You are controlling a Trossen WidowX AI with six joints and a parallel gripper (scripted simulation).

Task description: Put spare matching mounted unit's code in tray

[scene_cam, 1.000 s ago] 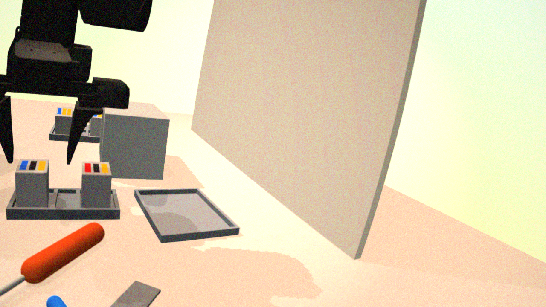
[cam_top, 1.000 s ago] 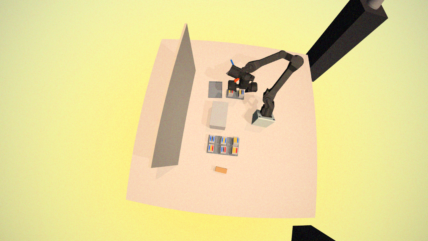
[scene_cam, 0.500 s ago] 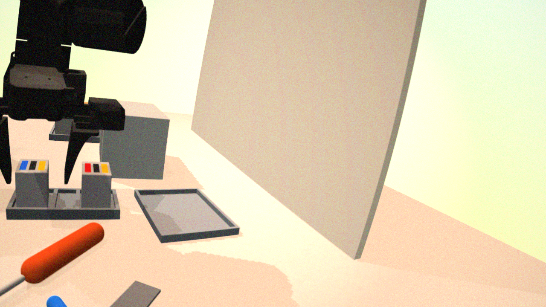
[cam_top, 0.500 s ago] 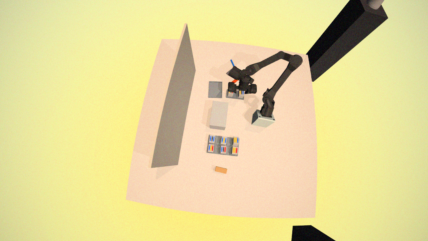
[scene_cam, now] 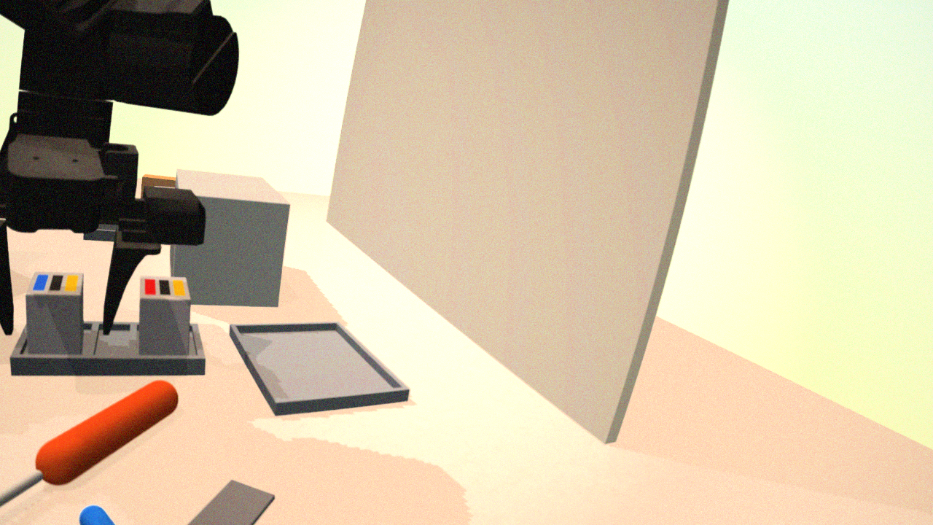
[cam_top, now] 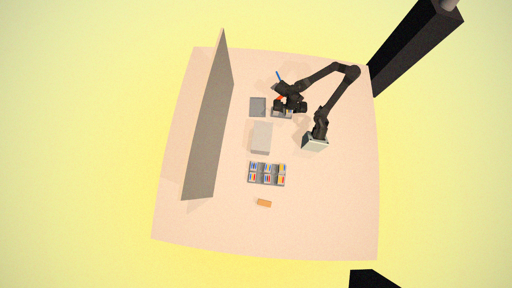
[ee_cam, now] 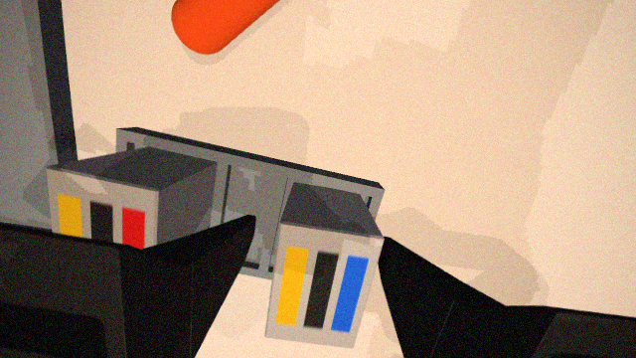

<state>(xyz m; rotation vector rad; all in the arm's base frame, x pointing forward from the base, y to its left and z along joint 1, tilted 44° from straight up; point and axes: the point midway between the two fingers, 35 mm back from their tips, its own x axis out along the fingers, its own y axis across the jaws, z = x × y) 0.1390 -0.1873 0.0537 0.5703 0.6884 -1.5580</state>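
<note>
My gripper tip is now 40 mm short of the rack and 10 mm above it. From my gripper tip the other things lie so: grey tray (180 mm ahead, 20 mm to the right, 10 mm below); then wall panel (360 mm ahead, 210 mm above, 180 mm to the left); then mounted unit (190 mm to the left, 140 mm ahead, 30 mm above).
</note>
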